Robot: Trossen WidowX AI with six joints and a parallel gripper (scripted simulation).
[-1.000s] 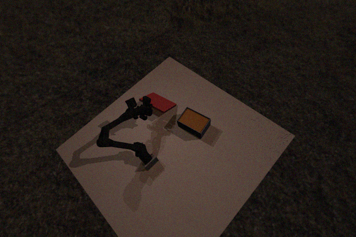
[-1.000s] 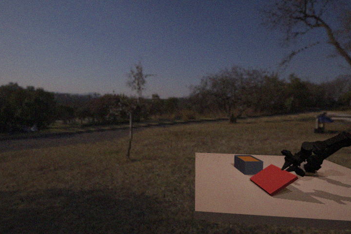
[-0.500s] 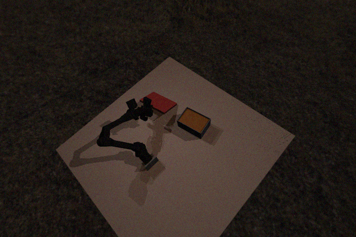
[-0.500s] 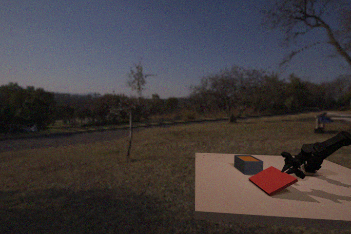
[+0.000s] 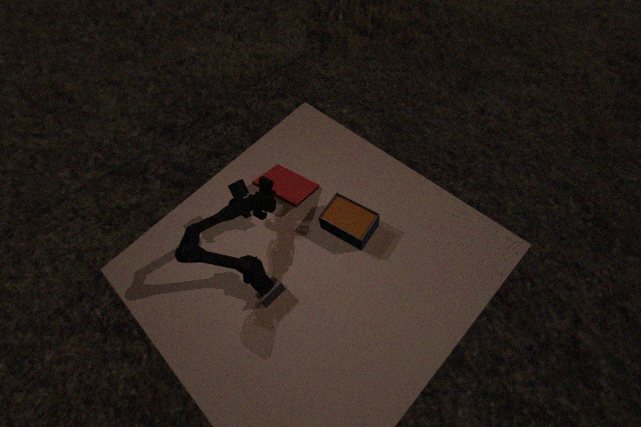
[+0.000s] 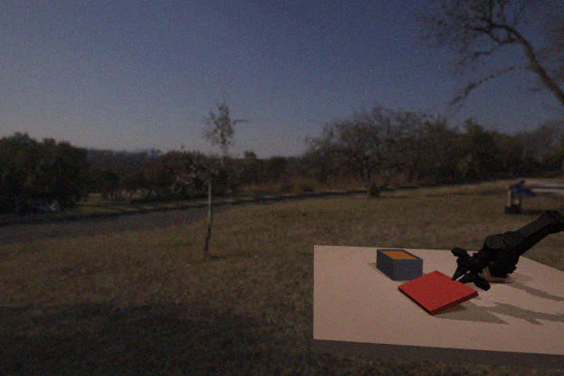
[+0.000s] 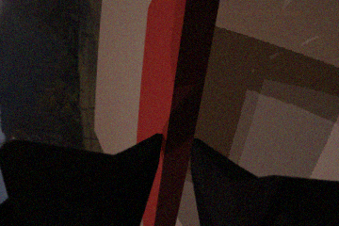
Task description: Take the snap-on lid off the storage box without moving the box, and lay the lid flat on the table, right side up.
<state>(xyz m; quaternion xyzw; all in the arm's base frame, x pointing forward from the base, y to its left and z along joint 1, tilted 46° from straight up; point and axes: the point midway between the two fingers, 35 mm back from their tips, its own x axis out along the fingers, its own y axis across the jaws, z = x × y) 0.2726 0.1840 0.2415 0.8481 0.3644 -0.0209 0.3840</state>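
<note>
The red lid lies 80 mm ahead of my gripper tip, 30 mm below it and 20 mm to the left of it. Also, from my gripper tip: grey-blue storage box (330 mm to the right, 140 mm ahead, 20 mm below).
</note>
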